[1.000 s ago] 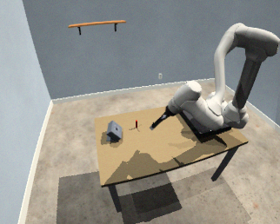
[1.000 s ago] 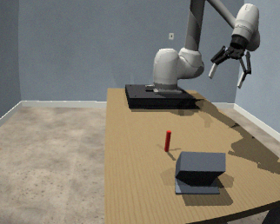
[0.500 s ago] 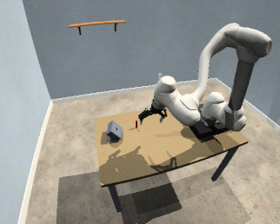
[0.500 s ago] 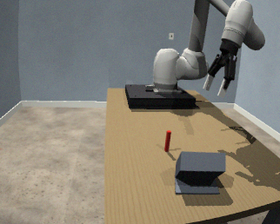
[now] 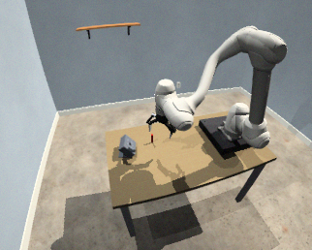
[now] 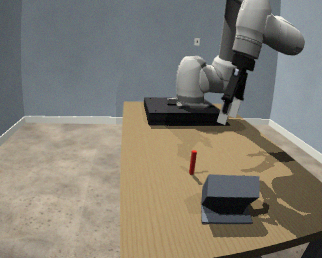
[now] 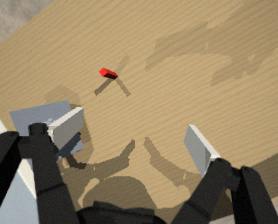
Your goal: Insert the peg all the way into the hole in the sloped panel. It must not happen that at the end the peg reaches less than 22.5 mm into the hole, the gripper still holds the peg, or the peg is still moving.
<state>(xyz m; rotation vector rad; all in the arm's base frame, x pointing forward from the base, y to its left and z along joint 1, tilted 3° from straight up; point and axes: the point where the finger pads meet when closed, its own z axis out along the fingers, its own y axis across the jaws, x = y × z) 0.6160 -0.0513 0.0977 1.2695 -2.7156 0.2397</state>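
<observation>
The red peg lies 3 cm ahead of my hand, 11 cm to the right of it and 14 cm below it.
</observation>
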